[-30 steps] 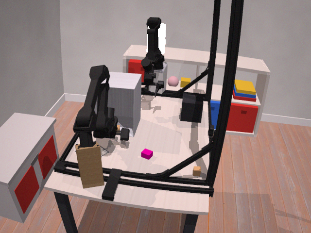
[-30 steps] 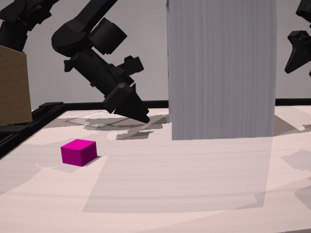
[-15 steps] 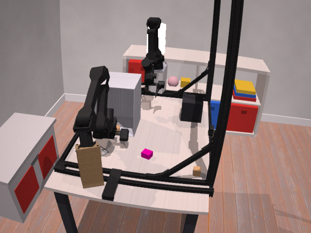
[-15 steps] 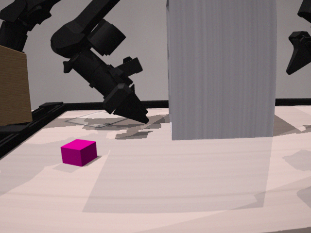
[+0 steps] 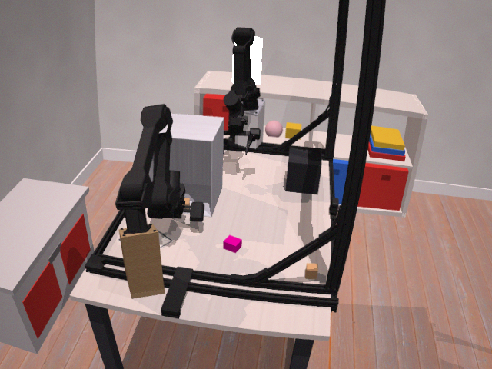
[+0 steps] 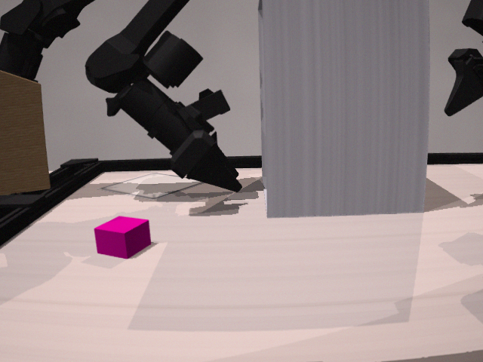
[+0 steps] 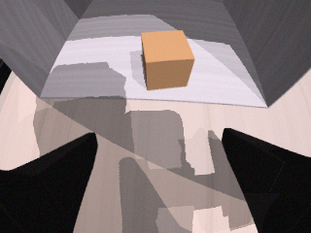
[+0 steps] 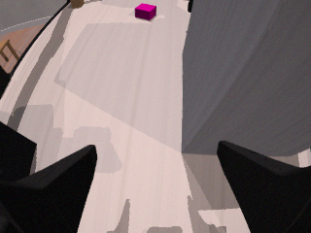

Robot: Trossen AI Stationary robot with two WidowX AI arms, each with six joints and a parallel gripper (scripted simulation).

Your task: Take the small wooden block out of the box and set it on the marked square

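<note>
My left hand is 13 cm to the right of the marked square, 6 cm short of it and 4 cm above it. From my left hand the other things lie so: magenta block: 21 cm behind, 6 cm to the left, 3 cm below.
</note>
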